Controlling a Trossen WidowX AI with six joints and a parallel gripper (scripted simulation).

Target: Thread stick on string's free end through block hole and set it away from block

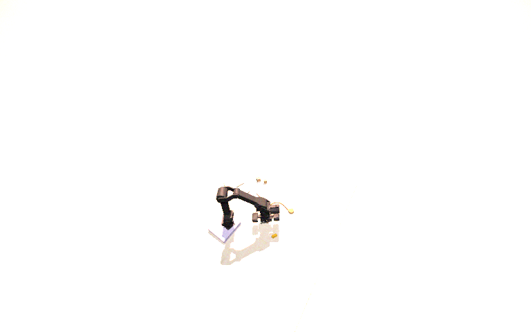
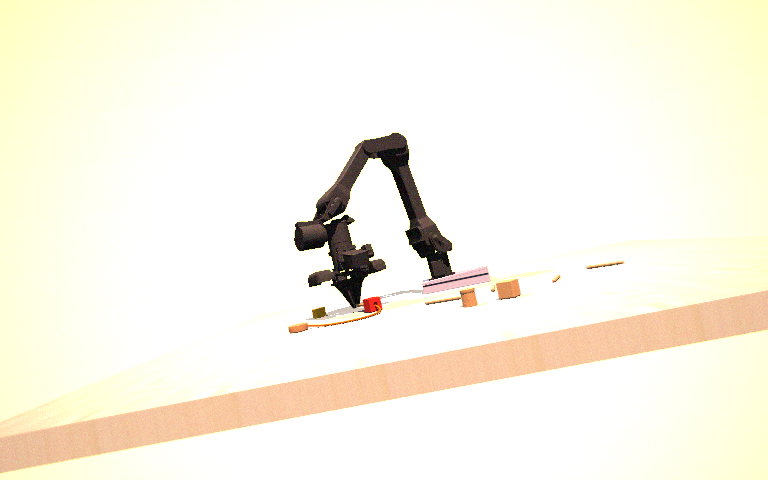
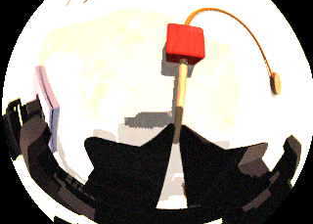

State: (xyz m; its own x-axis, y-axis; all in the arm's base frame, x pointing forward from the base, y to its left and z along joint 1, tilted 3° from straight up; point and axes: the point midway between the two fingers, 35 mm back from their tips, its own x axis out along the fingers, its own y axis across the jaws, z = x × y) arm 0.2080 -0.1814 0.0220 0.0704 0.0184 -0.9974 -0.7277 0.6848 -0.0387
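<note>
My gripper tip is now 4 cm past the small yellow block and 11 cm to the left of it. Round my gripper tip: red block (5 cm ahead, 6 cm to the left, 1 cm above); then thin wooden stick (3 cm ahead, 3 cm to the left, 1 cm above); then round wooden button (19 cm ahead, 7 cm to the right).
</note>
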